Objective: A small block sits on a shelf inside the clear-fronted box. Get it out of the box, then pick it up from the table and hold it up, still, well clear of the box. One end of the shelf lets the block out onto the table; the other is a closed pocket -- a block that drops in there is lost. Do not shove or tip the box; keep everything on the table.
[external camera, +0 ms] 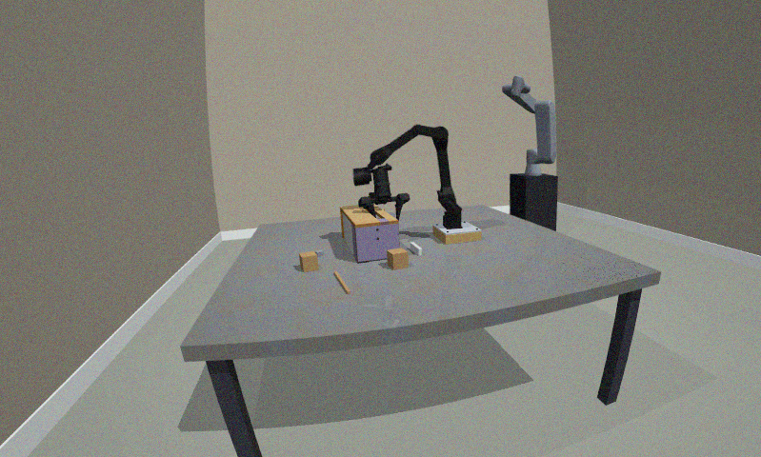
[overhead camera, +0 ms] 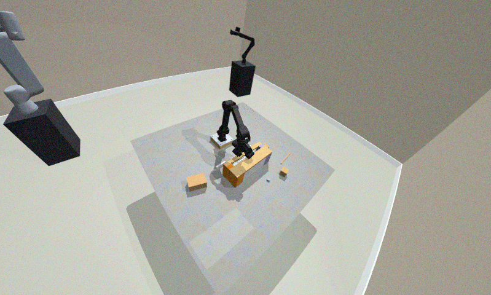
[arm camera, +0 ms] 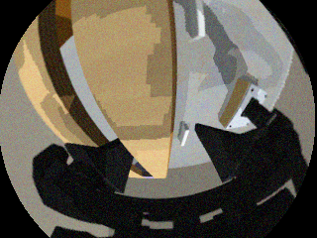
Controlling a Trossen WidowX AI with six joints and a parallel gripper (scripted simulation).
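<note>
Right now the orange-topped box is 40 mm ahead of my gripper tip, 20 mm to the right of it and 20 mm below it. Round my gripper tip: flat orange block (20 mm ahead, 410 mm to the right, 60 mm below); thin orange stick (170 mm ahead, 360 mm to the left, 80 mm below).
</note>
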